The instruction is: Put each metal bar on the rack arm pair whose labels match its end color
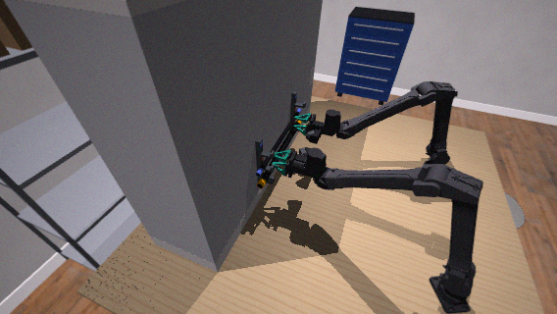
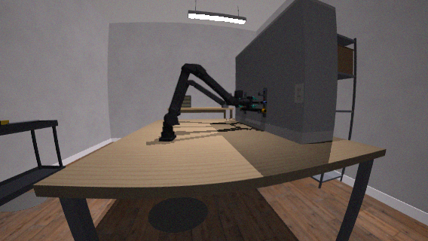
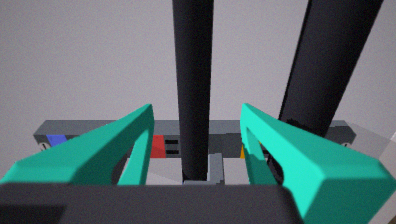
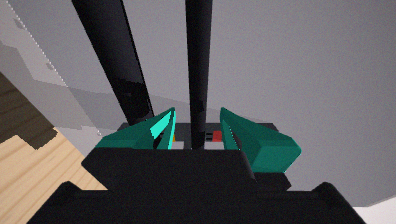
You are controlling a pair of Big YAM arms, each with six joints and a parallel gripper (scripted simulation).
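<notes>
My left gripper is now 150 mm to the left of the blue-ended bar and 10 mm short of it. Also, from my left hand: orange-ended bar 150 mm to the right, 70 mm below, 10 mm ahead; grey wall block 210 mm above, 190 mm ahead, 180 mm to the right.
Right now my right hand is 3 cm short of the blue-ended bar and 15 cm to the right of it. Round my right hand: orange-ended bar 2 cm ahead, 15 cm to the left, 7 cm below; grey wall block 20 cm ahead, 11 cm to the left, 20 cm above.
</notes>
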